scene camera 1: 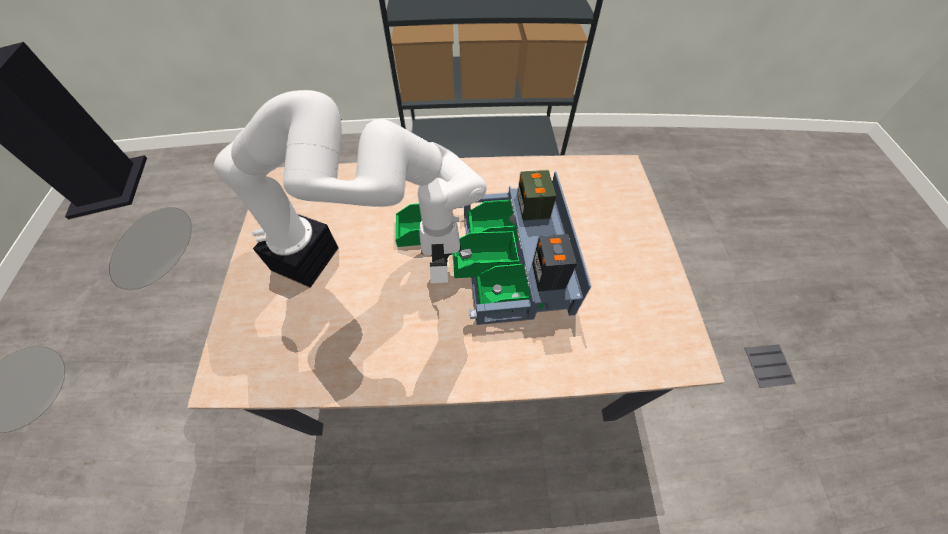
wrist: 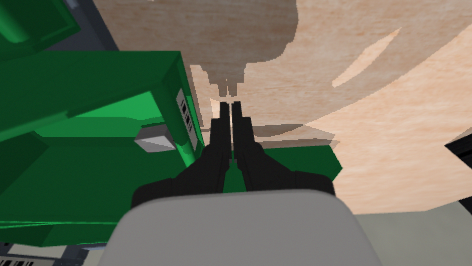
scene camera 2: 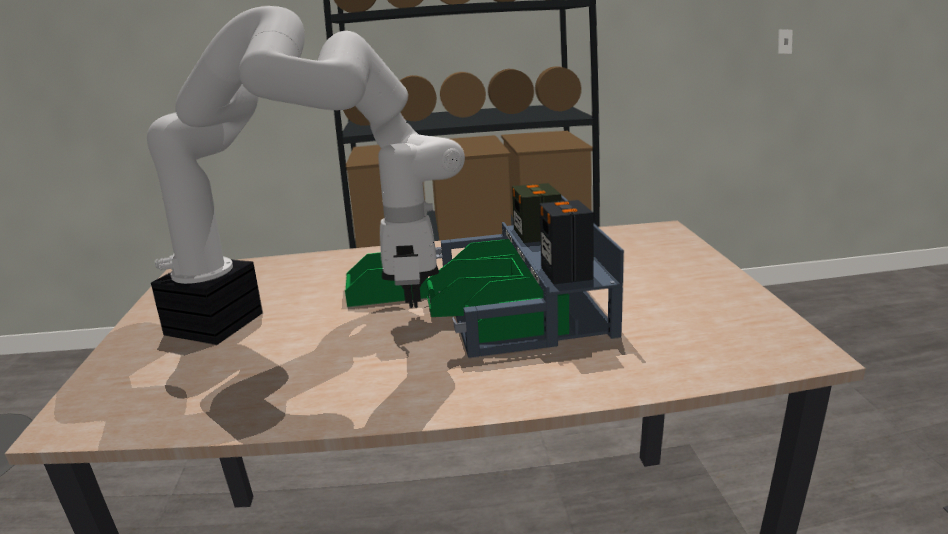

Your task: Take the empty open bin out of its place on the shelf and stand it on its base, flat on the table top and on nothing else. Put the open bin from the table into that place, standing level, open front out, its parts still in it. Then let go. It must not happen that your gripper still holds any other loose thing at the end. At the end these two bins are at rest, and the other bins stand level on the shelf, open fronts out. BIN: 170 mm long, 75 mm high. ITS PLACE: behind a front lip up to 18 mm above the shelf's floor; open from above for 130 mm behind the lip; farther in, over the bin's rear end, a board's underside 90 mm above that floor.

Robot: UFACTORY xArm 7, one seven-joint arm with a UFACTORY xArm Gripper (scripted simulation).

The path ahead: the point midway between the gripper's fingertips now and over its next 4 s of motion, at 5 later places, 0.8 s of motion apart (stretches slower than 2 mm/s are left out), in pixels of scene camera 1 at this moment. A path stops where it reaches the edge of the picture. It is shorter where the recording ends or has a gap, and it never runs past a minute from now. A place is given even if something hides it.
My gripper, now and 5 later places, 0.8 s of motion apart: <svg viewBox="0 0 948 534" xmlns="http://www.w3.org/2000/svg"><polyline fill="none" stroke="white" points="442,262 443,264 447,263 453,263 463,262 470,261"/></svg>
